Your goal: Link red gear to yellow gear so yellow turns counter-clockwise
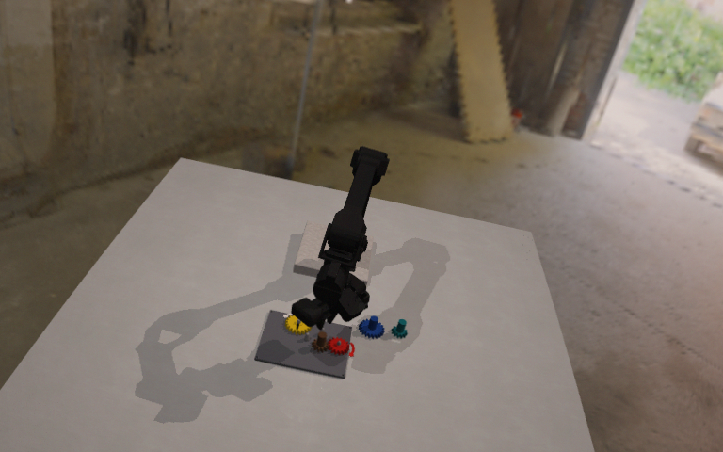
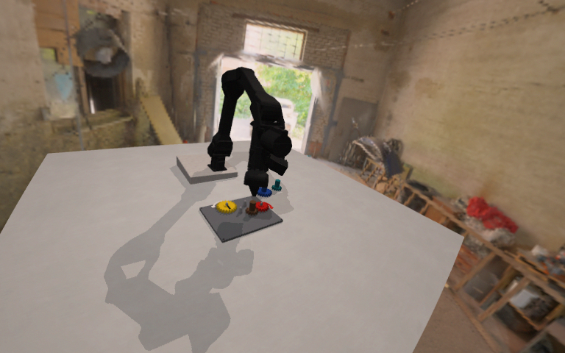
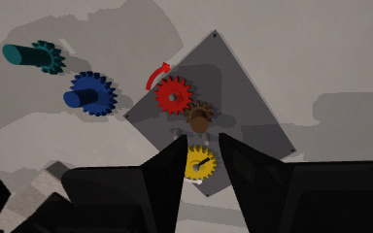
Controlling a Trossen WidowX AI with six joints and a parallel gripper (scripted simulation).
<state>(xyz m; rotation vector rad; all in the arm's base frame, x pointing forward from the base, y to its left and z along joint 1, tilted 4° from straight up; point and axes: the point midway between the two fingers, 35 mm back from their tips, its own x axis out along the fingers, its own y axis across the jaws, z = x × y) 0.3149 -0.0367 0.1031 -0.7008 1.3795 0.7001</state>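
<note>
Now: the brown gear 50 mm below my gripper tip. From my gripper tip the other things lie so: red gear (60 mm below, 40 mm to the left, 10 mm behind); then red arrow (80 mm to the left, 70 mm below, 10 mm behind); then blue gear (120 mm to the left, 100 mm behind, 60 mm below).
</note>
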